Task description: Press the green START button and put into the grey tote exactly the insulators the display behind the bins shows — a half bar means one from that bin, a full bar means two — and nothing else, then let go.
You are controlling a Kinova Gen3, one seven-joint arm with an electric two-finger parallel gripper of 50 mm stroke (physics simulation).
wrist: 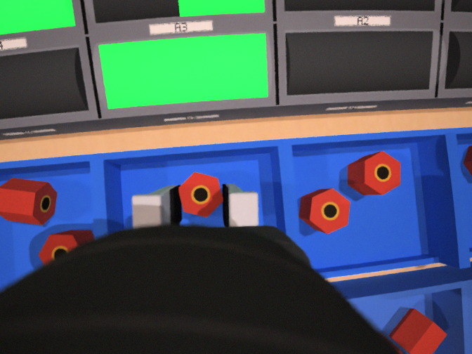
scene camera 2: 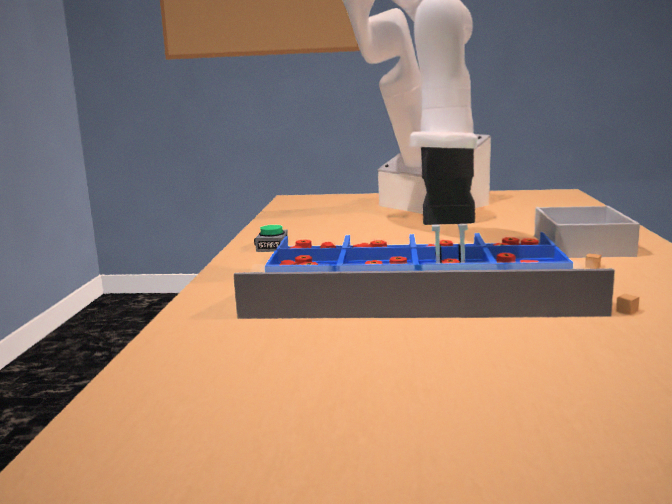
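My gripper [scene camera 2: 449,253] [wrist: 202,202] is shut on a red hexagonal insulator [wrist: 200,194], which stands upright with its dark hole up, inside one of the blue bins [scene camera 2: 378,253] [wrist: 288,200] nearest the display. The display [scene camera 2: 423,294] [wrist: 120,34] stands behind the bins; its face is turned away in the scene view. In the wrist view a full green bar [wrist: 185,70] shows below the A3 label, a right-half green bar [wrist: 222,6] above it, and part of a green bar [wrist: 37,17] at top left. The green START button [scene camera 2: 271,230] is left of the bins.
The grey tote [scene camera 2: 602,241] stands right of the bins; its floor is hidden. Two small wooden cubes [scene camera 2: 593,260] [scene camera 2: 628,303] lie near the display's right end. Two insulators [wrist: 326,211] [wrist: 381,172] stand in the bin right of the gripper in the wrist view. Blue dividers flank the fingers.
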